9 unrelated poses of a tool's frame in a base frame.
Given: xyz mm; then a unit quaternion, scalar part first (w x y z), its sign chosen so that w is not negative.
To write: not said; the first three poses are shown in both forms.
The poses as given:
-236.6 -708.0 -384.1 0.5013 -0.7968 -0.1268 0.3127
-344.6 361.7 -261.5 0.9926 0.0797 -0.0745 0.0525
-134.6 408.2 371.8 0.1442 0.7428 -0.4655 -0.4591
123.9 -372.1 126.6 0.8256 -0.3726 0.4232 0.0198
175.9 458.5 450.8 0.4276 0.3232 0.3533 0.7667
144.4 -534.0 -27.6 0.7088 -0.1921 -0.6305 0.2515
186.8 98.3 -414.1 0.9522 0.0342 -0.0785 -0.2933
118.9 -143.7 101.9 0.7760 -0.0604 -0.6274 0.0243
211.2 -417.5 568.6 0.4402 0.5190 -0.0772 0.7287
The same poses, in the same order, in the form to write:
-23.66 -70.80 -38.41 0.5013 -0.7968 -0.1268 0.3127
-34.46 36.17 -26.15 0.9926 0.0797 -0.0745 0.0525
-13.46 40.82 37.18 0.1442 0.7428 -0.4655 -0.4591
12.39 -37.21 12.66 0.8256 -0.3726 0.4232 0.0198
17.59 45.85 45.08 0.4276 0.3232 0.3533 0.7667
14.44 -53.40 -2.76 0.7088 -0.1921 -0.6305 0.2515
18.68 9.83 -41.41 0.9522 0.0342 -0.0785 -0.2933
11.89 -14.37 10.19 0.7760 -0.0604 -0.6274 0.0243
21.12 -41.75 56.86 0.4402 0.5190 -0.0772 0.7287

